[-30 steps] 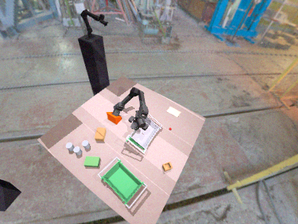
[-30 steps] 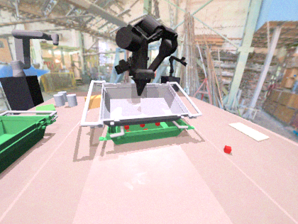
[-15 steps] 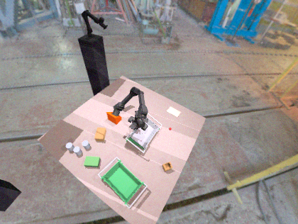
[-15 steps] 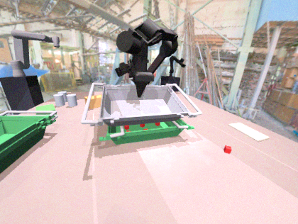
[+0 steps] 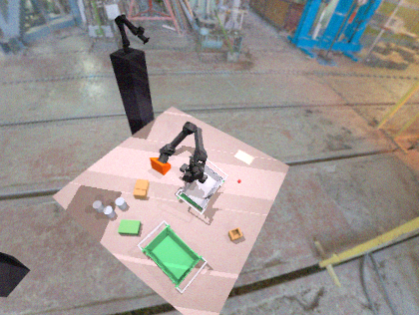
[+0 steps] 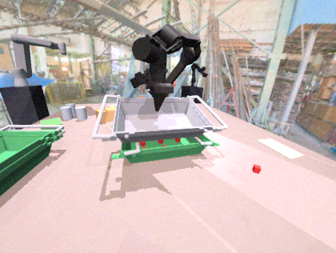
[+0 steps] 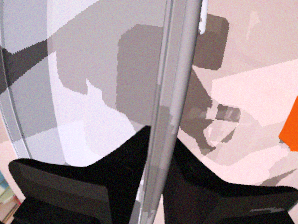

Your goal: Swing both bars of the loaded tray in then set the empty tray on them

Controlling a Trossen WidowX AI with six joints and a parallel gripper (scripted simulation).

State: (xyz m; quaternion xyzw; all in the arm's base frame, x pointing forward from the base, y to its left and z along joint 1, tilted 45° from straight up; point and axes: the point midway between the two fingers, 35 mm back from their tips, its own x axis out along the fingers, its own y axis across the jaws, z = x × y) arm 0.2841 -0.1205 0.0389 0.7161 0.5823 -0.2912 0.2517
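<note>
My gripper tip is now 80 mm short of the grey tray, 10 mm to the left of it and 10 mm below it. Also, from my gripper tip: tan block: 310 mm behind, 190 mm to the right, 90 mm below; small brown box: 390 mm ahead, 190 mm to the right, 100 mm below; red block: 290 mm ahead, 210 mm to the left, 110 mm below.
</note>
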